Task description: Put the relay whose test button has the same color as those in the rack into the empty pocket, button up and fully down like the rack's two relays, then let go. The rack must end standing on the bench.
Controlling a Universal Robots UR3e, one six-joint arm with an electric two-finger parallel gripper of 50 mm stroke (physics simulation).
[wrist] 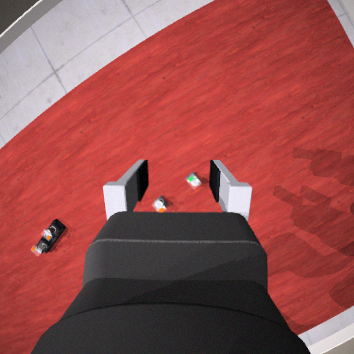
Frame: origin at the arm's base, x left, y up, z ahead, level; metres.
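Seen in the pictures: gripper, fingertip midpoint: (178, 172).
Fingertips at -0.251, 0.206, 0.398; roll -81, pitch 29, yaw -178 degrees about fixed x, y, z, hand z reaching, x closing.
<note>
A point is followed by its place in that frame, as x, y, z.
My gripper (178, 172) {-0.251, 0.205, 0.398} is open and empty, high above the bench. A small pale relay with a green button (193, 180) {-0.242, -0.049, 0.344} lies far below, seen between the fingers, nearer the right one. A second small pale relay with an orange button (160, 204) {-0.154, -0.049, 0.331} shows below and left of it, close to the edge of the gripper body. The black rack (59, 225) {0.118, -0.077, 0.396} is at the left. It holds two relays with orange buttons, one near its middle (48, 233) {0.131, -0.044, 0.394} and one at its lower-left end (38, 249) {0.190, -0.045, 0.371}. The dark upper-right end shows no relay; pocket detail is too small to tell.
The red round bench top (200, 90) {-0.349, -0.091, 0.508} spreads under everything. Pale floor tiles (55, 55) show beyond its edge at upper left. Shadows of the arm fall on the bench at the right. The dark gripper body hides the lower middle of the view.
</note>
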